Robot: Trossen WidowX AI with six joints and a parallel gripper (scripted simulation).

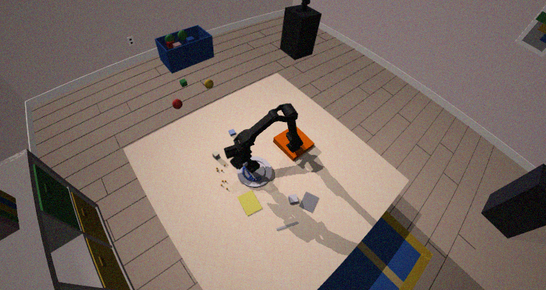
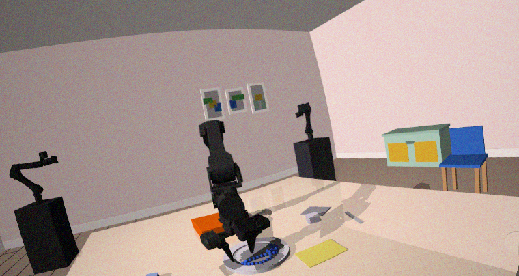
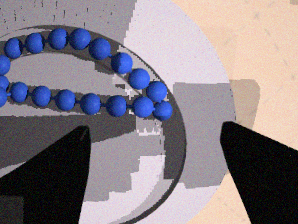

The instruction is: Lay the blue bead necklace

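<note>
Right now my gripper tip is 3 cm past the round bead board, 5 cm to the right of it and 2 cm above it. The rest, counted from my gripper tip: yellow sheet (10 cm ahead, 19 cm to the left, 3 cm below); then pale cube (10 cm ahead, 16 cm to the right, 1 cm below); then blue cube (7 cm behind, 26 cm to the right, 2 cm below).
</note>
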